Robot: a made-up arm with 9 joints. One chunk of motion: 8 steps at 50 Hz.
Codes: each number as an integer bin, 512 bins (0 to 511) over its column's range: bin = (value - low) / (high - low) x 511, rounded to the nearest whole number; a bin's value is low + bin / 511 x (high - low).
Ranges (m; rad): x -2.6..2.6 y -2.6..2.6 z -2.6..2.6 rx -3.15..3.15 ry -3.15..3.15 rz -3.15..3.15
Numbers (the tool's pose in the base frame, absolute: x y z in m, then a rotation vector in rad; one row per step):
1: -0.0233 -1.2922 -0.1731 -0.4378 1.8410 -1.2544
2: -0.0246 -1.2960 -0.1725 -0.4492 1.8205 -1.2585
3: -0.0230 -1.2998 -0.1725 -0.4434 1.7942 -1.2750
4: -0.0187 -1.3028 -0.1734 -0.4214 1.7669 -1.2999
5: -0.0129 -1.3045 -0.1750 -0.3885 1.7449 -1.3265
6: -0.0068 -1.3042 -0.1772 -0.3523 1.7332 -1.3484
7: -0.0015 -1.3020 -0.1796 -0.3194 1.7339 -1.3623
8: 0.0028 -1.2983 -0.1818 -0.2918 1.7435 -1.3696
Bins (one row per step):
1: 253 129 238 220 405 154
2: 253 128 239 219 403 153
3: 253 128 239 220 401 152
4: 254 127 238 221 399 150
5: 254 127 238 224 397 148
6: 255 127 238 227 396 146
7: 255 128 238 230 396 145
8: 256 128 238 232 397 144

